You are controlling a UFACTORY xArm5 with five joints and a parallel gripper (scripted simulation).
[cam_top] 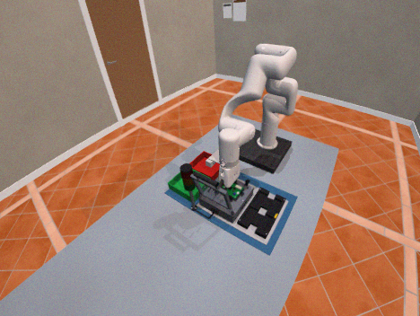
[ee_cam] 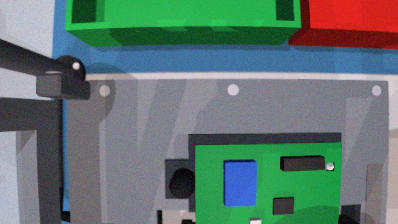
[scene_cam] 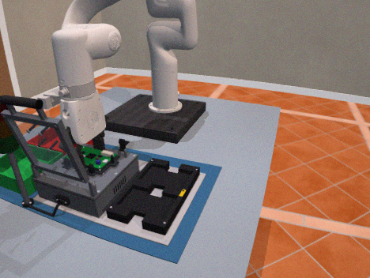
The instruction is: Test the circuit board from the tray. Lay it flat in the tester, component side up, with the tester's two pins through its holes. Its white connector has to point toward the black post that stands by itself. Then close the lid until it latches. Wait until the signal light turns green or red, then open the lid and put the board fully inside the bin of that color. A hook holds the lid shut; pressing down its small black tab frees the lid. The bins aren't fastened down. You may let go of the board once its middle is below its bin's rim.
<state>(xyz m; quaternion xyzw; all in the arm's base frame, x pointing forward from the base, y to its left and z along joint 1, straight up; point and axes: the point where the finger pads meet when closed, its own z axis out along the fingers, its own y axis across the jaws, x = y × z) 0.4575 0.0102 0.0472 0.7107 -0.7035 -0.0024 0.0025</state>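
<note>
Now: the green circuit board right at my hand. The rest, counted from my hand: green bin: 20 cm to the right, 7 cm below, 5 cm ahead; black catch: 6 cm to the left, 6 cm behind, 1 cm above; clear lid: 12 cm ahead, 10 cm above.
</note>
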